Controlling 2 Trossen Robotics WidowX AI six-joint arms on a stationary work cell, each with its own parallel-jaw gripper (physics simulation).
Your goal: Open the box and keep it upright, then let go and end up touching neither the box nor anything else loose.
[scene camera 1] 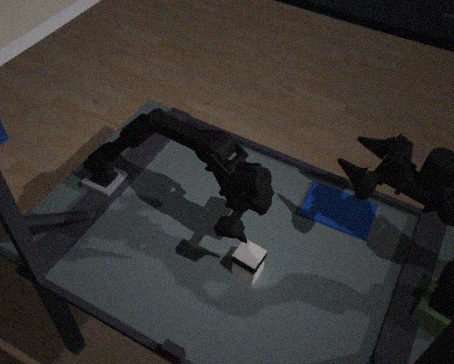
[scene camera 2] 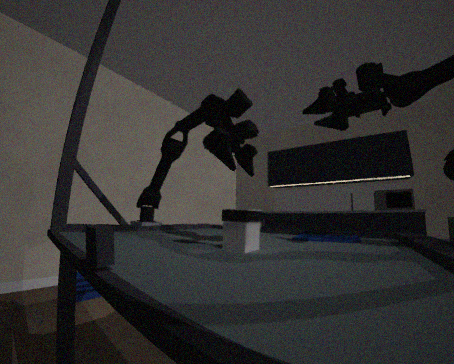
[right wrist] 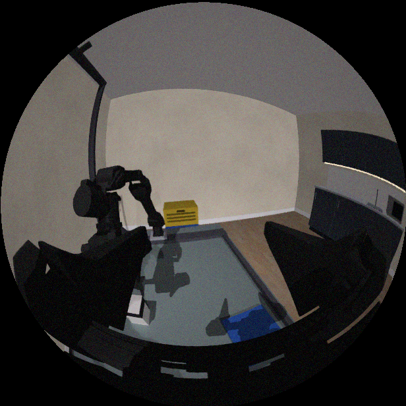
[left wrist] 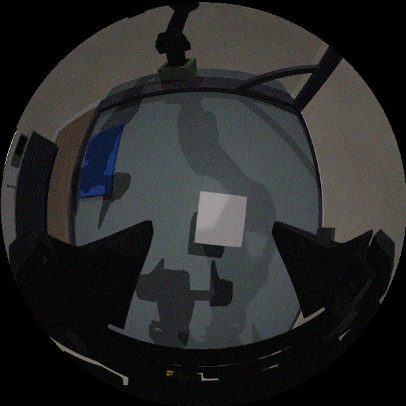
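Where they show: left gripper, between the fingertips: (scene camera 1: 253, 228) (scene camera 2: 244, 173); right gripper, between the fingertips: (scene camera 1: 348, 148) (scene camera 2: 308, 118); left arm's base, origin of its link: (scene camera 1: 104, 177) (scene camera 2: 146, 221); right arm's base, origin of its link: (scene camera 1: 446, 304).
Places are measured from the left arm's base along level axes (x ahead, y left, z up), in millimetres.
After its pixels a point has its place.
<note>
A small white box (scene camera 1: 249, 254) (scene camera 2: 234, 236) (left wrist: 220, 218) (right wrist: 134, 305) with a dark band under its flat lid stands upright on the grey-green table (scene camera 1: 125, 300) {x 285, y -301, z -34 mm} (scene camera 2: 165, 285) {x 587, y -334, z -34 mm}. Its lid looks closed. My left gripper (scene camera 2: 243, 171) {x 528, y -61, z 154 mm} (left wrist: 215, 228) is open and empty, pointing down above the box and apart from it in scene camera 2. In the left wrist view the box's top shows between the spread fingers. In scene camera 1 one of its fingers is hidden. My right gripper (scene camera 1: 349, 149) {x 672, y 109, z 357 mm} (scene camera 2: 309, 117) {x 672, y 109, z 357 mm} (right wrist: 206, 230) is open and empty, high up and far from the box.
A flat blue mat (scene camera 1: 340, 210) {x 697, y 252, z -26 mm} (scene camera 2: 327, 238) {x 697, y 207, z -26 mm} (left wrist: 102, 162) (right wrist: 250, 324) lies near the table's far edge in scene camera 1, right of the box. Dark frame posts (scene camera 1: 55, 310) (scene camera 2: 80, 115) {x 56, y -339, z 351 mm} rise at the table's edge. A yellow cabinet (right wrist: 181, 215) stands beyond the table.
</note>
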